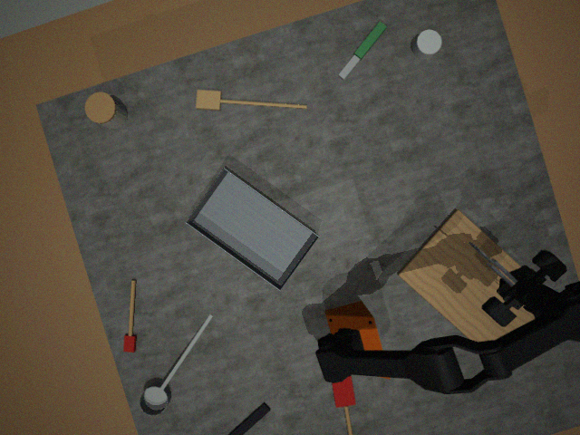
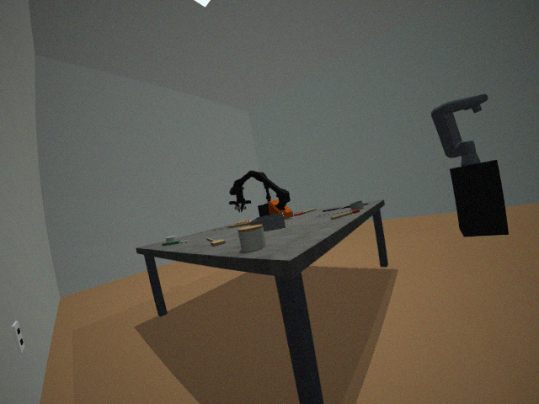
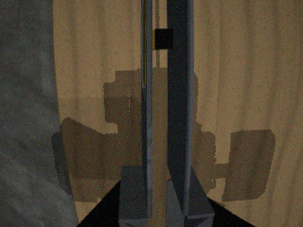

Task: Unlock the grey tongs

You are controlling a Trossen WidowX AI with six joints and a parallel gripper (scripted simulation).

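My gripper tip is now 100 mm above the wooden board, 30 mm to the right of it and 30 mm past it. From my gripper tip the other things lie so: roasting tin (570 mm to the left, 270 mm ahead, 80 mm below); red-headed spatula (460 mm to the left, 290 mm behind, 100 mm below); white cylinder (630 mm ahead, 90 mm below).
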